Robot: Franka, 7 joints.
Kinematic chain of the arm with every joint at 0, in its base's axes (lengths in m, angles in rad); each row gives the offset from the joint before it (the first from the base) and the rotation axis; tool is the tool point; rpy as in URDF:
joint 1: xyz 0 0 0.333 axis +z
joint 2: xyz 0 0 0 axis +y
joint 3: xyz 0 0 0.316 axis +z
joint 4: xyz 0.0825 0 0 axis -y
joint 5: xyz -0.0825 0 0.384 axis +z
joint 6: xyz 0 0 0 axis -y
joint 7: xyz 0.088 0 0 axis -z
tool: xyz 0 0 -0.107 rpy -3.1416 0 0
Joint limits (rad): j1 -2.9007..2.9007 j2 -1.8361..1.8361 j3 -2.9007..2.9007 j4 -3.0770..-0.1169 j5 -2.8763..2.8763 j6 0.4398..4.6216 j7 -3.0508..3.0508
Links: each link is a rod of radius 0.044 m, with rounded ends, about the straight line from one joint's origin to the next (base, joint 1, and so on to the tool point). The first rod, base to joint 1, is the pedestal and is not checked.
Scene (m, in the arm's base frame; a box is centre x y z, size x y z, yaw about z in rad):
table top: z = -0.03
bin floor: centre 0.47 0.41 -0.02 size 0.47 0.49 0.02 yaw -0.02
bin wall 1: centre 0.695 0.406 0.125 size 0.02 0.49 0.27 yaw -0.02
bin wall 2: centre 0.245 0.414 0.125 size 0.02 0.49 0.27 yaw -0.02
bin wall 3: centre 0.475 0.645 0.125 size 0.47 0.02 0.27 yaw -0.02
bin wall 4: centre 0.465 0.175 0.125 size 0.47 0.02 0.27 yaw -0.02
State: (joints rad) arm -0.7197 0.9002 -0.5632 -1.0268 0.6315 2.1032 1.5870
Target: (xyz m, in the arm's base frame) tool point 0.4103 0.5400 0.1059
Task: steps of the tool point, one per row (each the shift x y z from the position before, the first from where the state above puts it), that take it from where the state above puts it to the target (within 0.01 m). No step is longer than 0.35 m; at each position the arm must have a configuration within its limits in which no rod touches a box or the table.
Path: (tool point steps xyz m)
1: 0.2064 0.2044 0.1220
2: 0.0932 0.2713 0.1335
3: -0.0444 0.2791 0.1342
4: 0.0350 0.1920 -0.2384
5: -0.0948 0.1699 -0.2314
6: -0.1945 0.1053 -0.1895

